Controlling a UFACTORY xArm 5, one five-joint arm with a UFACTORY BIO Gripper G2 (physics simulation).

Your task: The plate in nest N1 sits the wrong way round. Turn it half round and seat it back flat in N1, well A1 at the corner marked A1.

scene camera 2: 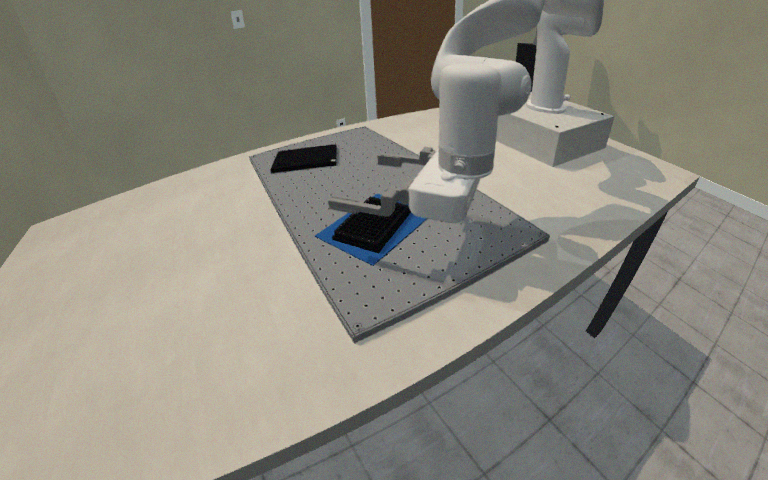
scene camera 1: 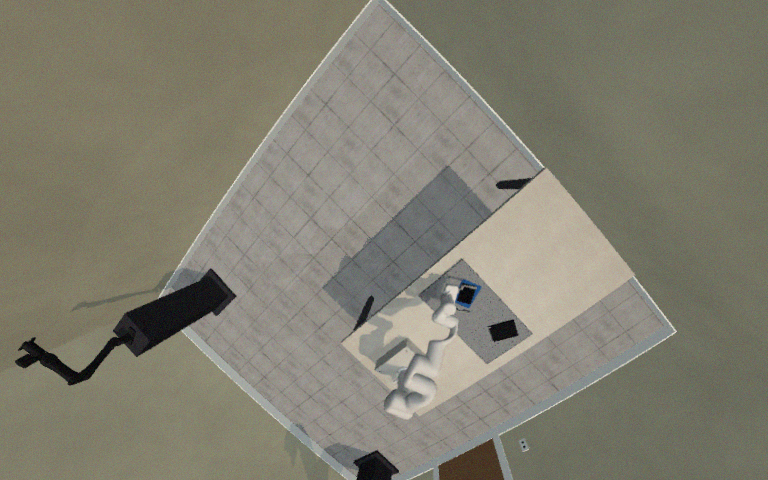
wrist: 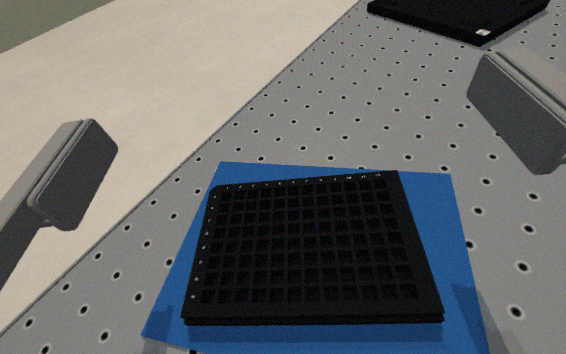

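The black well plate (scene camera 1: 466, 294) (scene camera 2: 370, 226) (wrist: 305, 245) lies on the blue pad (scene camera 1: 478, 289) (scene camera 2: 370, 257) (wrist: 435, 215) and looks flat. In the wrist view its numbers run along the far edge, its letters down the left edge, and the A1 corner is far left. My gripper (scene camera 2: 355, 182) (wrist: 297, 145) is open and empty above the plate, its fingers spread wide beyond the plate's short sides. A flat black holder (scene camera 1: 503, 330) (scene camera 2: 304, 158) (wrist: 450, 15) with a small white label lies apart from the plate. I cannot read the label or tell whether this is N1.
The blue pad and the black holder lie on a grey perforated board (scene camera 1: 481, 316) (scene camera 2: 396, 294) (wrist: 300, 120). The board lies on the beige table (scene camera 1: 555, 254) (scene camera 2: 169, 283) (wrist: 150, 100). The arm's box-shaped base (scene camera 2: 577, 138) stands at the back right in scene camera 2.
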